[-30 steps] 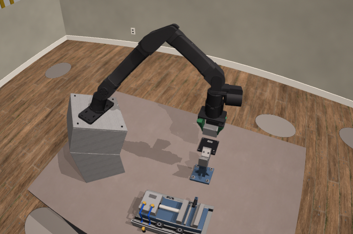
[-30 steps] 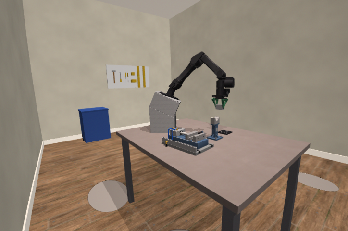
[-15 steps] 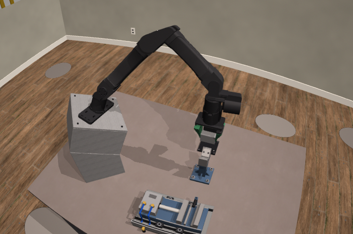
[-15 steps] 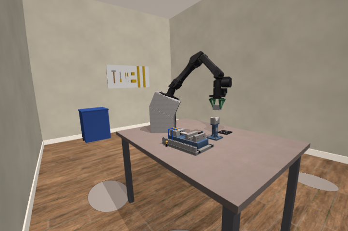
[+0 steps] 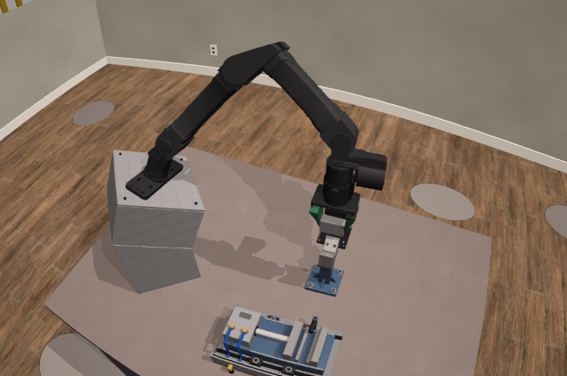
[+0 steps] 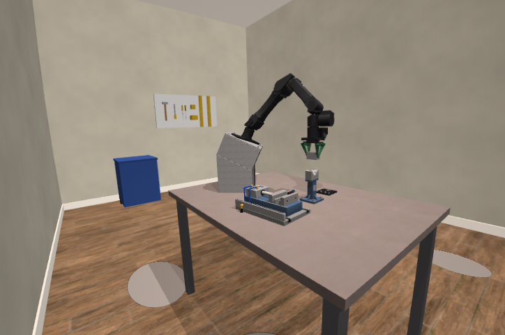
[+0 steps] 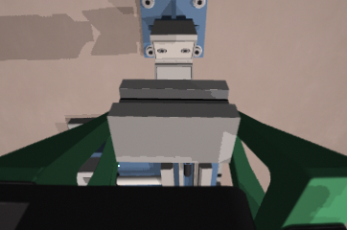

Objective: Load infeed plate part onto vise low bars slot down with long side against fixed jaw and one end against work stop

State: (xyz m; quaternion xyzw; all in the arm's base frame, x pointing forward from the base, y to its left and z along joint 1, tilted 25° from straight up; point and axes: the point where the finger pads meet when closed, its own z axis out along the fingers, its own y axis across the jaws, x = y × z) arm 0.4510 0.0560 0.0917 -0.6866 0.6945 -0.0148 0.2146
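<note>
My hand is 1 cm to the right of the part. From my hand the other things lie so: black infeed plate: 3 cm behind, 17 cm to the left, 23 cm below; then work stop rod: 3 cm ahead, 21 cm to the right, 15 cm below; then piston rod: 5 cm behind, 26 cm to the right, 16 cm below.
</note>
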